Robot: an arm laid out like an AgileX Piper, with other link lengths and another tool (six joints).
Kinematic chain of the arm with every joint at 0, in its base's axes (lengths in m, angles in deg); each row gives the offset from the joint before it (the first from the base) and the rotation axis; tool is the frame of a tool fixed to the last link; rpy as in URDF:
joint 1: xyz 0 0 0.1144 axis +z
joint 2: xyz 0 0 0 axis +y
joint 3: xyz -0.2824 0 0.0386 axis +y
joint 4: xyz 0.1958 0 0.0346 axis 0.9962 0 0.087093
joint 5: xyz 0 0 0 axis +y
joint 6: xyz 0.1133 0 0.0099 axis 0.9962 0 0.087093
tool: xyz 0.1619 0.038 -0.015 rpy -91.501 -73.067 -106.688
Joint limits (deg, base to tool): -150..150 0..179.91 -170..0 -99.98..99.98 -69.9..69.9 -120..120
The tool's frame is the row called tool.
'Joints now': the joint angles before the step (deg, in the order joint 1, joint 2, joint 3, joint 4, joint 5, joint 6). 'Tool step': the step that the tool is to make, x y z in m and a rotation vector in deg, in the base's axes. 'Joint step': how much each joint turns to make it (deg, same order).
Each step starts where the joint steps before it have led.
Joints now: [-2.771, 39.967, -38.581, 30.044, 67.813, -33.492]
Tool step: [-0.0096, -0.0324, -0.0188, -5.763, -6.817, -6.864]
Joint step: [0.001, -13.471, 3.934, -9.034, -0.391, 6.983]
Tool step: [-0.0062, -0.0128, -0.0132, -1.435, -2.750, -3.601]
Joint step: [0.019, -7.191, 2.970, -3.627, 0.290, 3.717]
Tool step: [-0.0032, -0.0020, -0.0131, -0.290, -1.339, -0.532]
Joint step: [-0.002, -3.972, 3.382, -0.456, -0.856, 0.209]
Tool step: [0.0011, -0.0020, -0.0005, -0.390, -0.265, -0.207]
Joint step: [0.005, -0.120, 0.121, -0.424, -0.297, 0.000]
